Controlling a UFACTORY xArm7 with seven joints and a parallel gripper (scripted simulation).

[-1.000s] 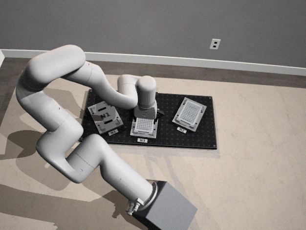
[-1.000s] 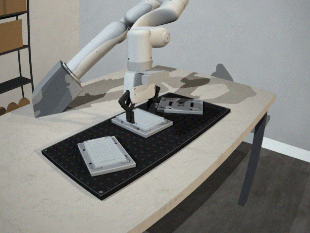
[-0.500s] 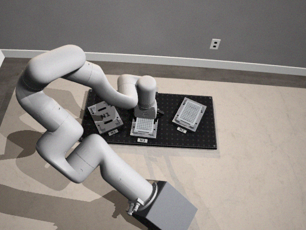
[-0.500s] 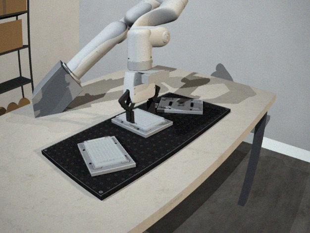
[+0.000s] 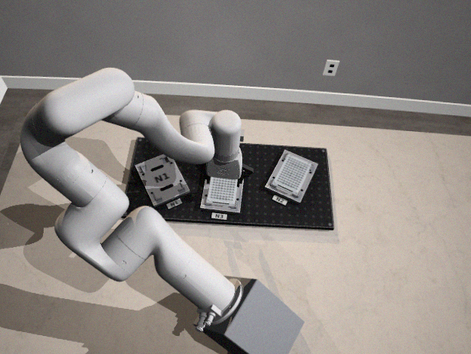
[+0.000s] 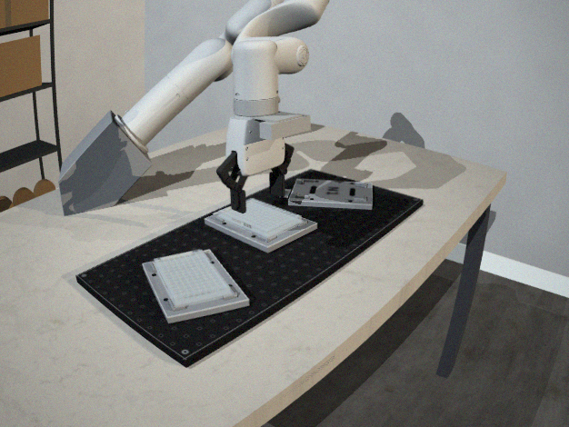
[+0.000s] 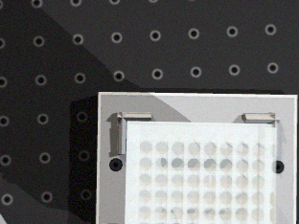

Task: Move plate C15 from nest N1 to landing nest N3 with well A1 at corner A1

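Right now the nest is 50 mm below my hand. Round my hand: nest N1: 190 mm to the left, 50 mm below, 40 mm behind; then nest N2: 190 mm to the right, 120 mm ahead, 50 mm below.
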